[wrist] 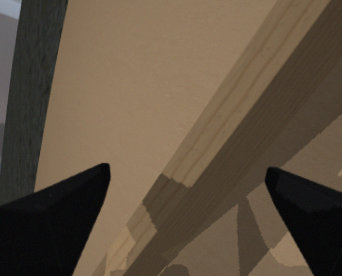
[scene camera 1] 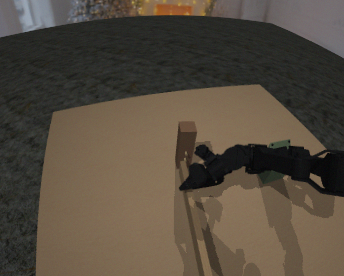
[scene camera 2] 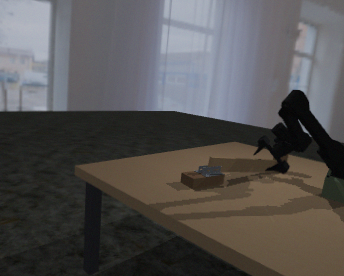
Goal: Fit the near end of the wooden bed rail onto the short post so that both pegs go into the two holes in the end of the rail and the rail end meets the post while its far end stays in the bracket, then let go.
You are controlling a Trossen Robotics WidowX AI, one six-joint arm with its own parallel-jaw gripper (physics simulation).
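Places are measured from the arm's base along level axes (x right, y ahead, z up), in millimetres.
Where they show: gripper, fingertip midpoint: [wrist: 189, 172] [scene camera 1: 186, 188] [scene camera 2: 259, 162]; arm's base, link origin: [scene camera 2: 341, 171].
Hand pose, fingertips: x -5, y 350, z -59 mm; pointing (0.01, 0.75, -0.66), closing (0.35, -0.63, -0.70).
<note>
Things, the pixels of their top centre, and the offset from my fingertips. "spot": a spot on its surface instead. Level surfaces: height alone.
- short brown post, surface spot: [scene camera 1: 186, 142] spot: dx +118, dy -26, dz +81 mm
- pale peg, surface spot: [scene camera 1: 185, 154] spot: dx +106, dy -25, dz +37 mm
- silver bracket, top centre: [scene camera 2: 210, 165] dx -327, dy +37, dz +16 mm
- brown block, top centre: [scene camera 2: 203, 173] dx -357, dy +42, dz -14 mm
- light table top, surface height: dz -54 mm
The wooden bed rail [scene camera 1: 200, 240] [scene camera 2: 240, 164] [wrist: 242, 100] runs along the table. In scene camera 1 its near end lies close to the short brown post [scene camera 1: 186, 142]; a pale peg [scene camera 1: 185, 154] shows at the post's face above the rail end. Whether the pegs are in the holes is not clear. The silver bracket [scene camera 2: 210, 171] sits on a brown block [scene camera 2: 200, 181] near the rail's far end; I cannot tell how that end sits in it. My gripper [scene camera 1: 192, 169] [scene camera 2: 263, 161] [wrist: 189, 172] is open and empty, its fingertips wide apart around or above the rail near the post.
The light table top [scene camera 1: 110, 165] [scene camera 2: 135, 167] [wrist: 120, 75] carries these parts and the arm's shadows. The arm's green base [scene camera 1: 272, 176] [scene camera 2: 334, 189] stands on the right. The table's front-left edge [scene camera 2: 145, 212] shows in scene camera 2.
</note>
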